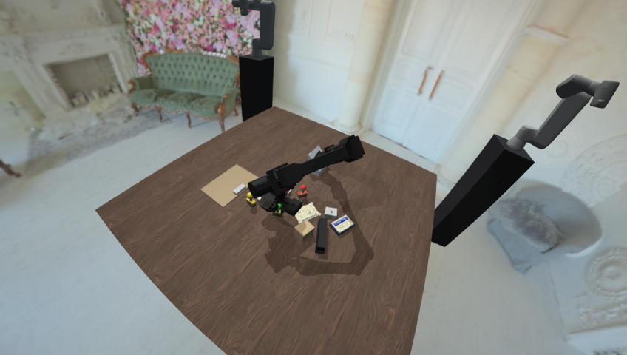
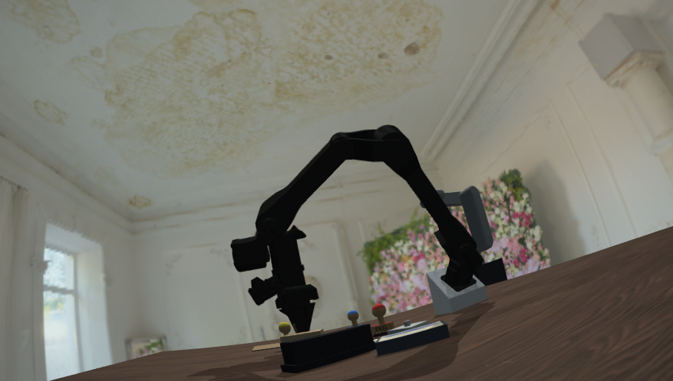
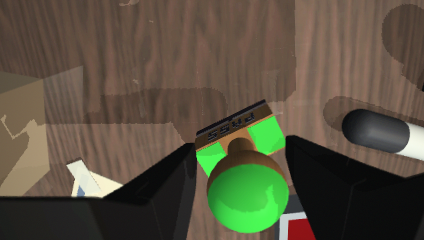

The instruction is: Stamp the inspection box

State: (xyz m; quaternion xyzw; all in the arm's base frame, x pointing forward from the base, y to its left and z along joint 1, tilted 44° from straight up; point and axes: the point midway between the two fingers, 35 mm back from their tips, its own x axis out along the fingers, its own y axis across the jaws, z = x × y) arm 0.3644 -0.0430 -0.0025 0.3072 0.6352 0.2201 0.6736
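My gripper tip is 10 cm past the red ink pad, 4 cm to the left of it and 2 cm above it. The rest, counted from my gripper tip: cream card 7 cm behind, 10 cm to the left, 3 cm below; green-knobbed stamp right at my gripper tip; white marker 2 cm behind, 10 cm to the right, 1 cm below.
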